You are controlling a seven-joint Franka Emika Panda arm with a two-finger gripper.
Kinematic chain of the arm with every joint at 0, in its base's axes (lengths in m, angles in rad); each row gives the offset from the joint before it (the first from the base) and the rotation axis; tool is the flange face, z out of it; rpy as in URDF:
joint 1: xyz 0 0 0.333 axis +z
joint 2: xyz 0 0 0 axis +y
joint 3: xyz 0 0 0.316 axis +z
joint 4: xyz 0.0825 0 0 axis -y
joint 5: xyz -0.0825 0 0.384 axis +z
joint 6: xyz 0 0 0 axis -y
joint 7: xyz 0.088 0 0 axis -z
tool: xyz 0 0 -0.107 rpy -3.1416 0 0
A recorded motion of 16 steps. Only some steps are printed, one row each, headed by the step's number.
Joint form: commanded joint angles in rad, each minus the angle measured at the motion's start. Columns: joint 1, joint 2, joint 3, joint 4, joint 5, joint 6, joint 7.
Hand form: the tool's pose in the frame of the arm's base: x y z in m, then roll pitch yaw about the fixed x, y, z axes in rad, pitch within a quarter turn. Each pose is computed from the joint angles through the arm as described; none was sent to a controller.
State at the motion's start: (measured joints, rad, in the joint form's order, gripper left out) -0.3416 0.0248 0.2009 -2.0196 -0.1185 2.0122 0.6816
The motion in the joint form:
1: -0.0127 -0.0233 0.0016 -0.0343 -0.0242 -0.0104 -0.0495
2: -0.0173 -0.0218 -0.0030 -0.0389 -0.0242 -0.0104 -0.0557
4: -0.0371 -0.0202 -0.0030 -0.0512 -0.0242 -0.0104 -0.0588
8: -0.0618 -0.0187 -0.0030 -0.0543 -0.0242 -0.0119 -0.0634
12: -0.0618 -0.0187 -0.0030 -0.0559 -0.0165 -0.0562 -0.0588
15: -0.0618 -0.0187 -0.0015 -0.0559 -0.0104 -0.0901 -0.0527
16: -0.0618 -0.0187 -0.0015 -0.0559 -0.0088 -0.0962 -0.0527
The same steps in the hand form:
1: 0.5361 -0.0907 0.4320 3.0060 -0.0280 -0.7188
2: 0.5344 -0.0955 0.4291 3.0028 -0.0218 -0.7218
4: 0.5298 -0.1057 0.4226 2.9957 -0.0095 -0.7384
8: 0.5263 -0.1186 0.4203 2.9926 -0.0035 -0.7587
12: 0.5209 -0.1178 0.4161 2.9715 0.0362 -0.7727
15: 0.5171 -0.1163 0.4137 2.9556 0.0651 -0.7848
16: 0.5164 -0.1161 0.4132 2.9531 0.0707 -0.7864

